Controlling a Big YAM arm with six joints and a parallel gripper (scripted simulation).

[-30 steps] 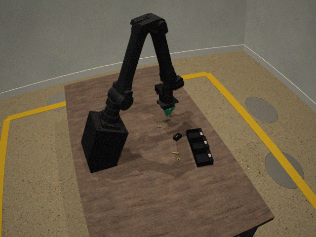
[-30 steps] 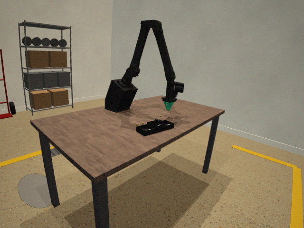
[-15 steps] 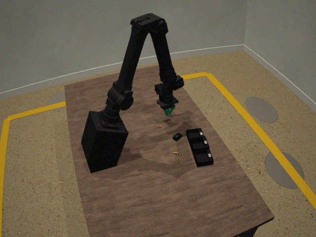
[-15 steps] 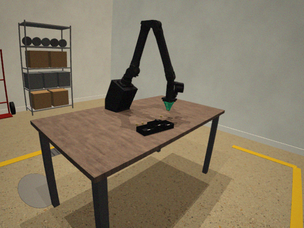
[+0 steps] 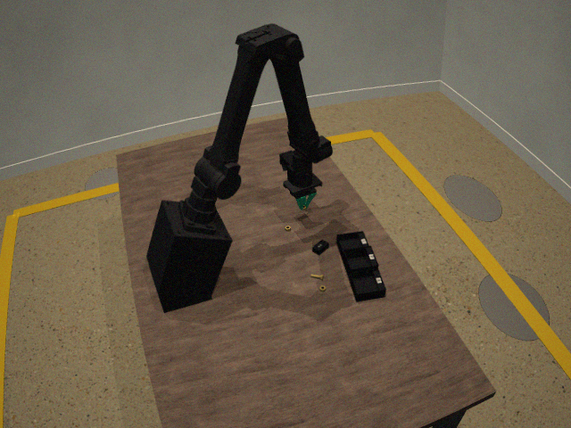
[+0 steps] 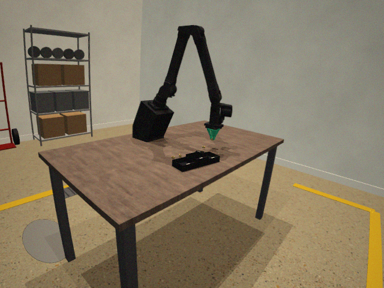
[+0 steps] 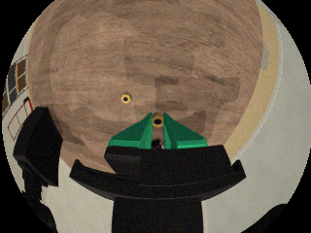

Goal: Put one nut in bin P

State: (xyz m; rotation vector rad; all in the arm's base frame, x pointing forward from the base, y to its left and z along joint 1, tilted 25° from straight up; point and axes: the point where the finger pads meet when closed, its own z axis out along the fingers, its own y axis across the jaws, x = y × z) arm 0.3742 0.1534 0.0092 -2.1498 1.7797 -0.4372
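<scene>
My gripper is now 90 mm short of the bin, 250 mm to the left of it and 50 mm above it. Also, from my hand: brass bolt (30 mm behind, 240 mm to the right, 60 mm below); small black block (20 mm ahead, 130 mm to the right, 60 mm below).
</scene>
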